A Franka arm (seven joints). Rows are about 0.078 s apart.
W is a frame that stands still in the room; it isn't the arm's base.
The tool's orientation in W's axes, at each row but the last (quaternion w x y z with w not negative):
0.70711 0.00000 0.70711 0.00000
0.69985 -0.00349 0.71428 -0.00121
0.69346 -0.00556 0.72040 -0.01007
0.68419 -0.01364 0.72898 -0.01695
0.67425 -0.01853 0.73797 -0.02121
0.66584 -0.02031 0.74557 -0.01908
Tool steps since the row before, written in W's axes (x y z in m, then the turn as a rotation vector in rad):
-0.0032 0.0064 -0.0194 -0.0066 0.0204 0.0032
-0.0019 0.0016 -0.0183 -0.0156 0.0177 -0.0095
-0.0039 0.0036 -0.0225 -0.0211 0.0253 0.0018
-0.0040 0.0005 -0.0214 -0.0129 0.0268 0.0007
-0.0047 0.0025 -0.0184 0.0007 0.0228 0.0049
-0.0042 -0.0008 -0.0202 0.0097 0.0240 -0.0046
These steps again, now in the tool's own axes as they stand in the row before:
0.0194 0.0064 -0.0032 -0.0032 0.0204 -0.0066
0.0183 0.0017 -0.0015 0.0097 0.0178 -0.0153
0.0225 0.0041 -0.0031 -0.0015 0.0251 -0.0213
0.0216 0.0014 -0.0026 -0.0010 0.0267 -0.0131
0.0186 0.0035 -0.0030 -0.0062 0.0225 0.0001
0.0206 0.0003 -0.0019 0.0021 0.0242 0.0101

